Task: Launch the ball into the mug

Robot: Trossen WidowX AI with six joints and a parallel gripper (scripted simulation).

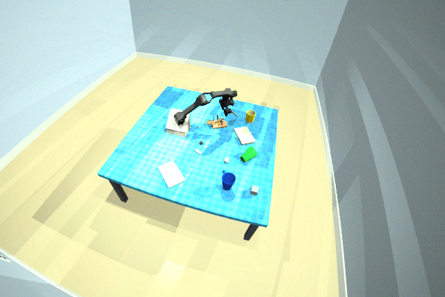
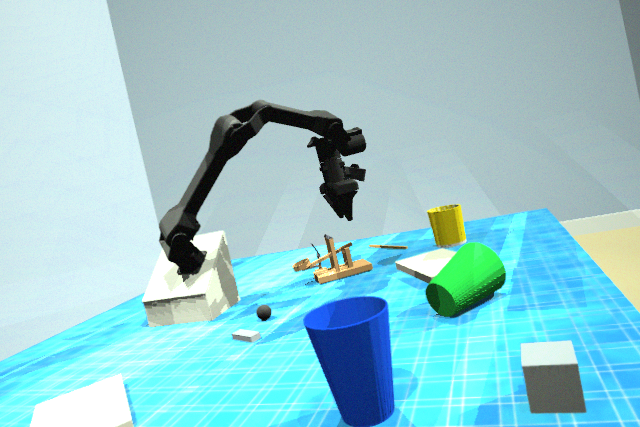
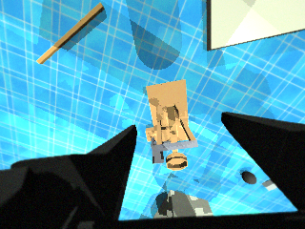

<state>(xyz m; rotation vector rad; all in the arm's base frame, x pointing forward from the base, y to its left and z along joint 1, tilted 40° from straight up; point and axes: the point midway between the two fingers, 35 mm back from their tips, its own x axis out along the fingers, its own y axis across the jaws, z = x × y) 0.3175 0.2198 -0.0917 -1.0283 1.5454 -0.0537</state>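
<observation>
Now: gripper tip 310 mm to the left of the black ball, 120 mm above it and 100 mm past it. From my gripper tip the other things lie so: yellow mug 220 mm ahead, 160 mm to the left, 110 mm below; thin wooden stick 220 mm to the left, 130 mm below, 20 mm ahead; wooden catapult 80 mm below, 70 mm behind, 40 mm to the right.
</observation>
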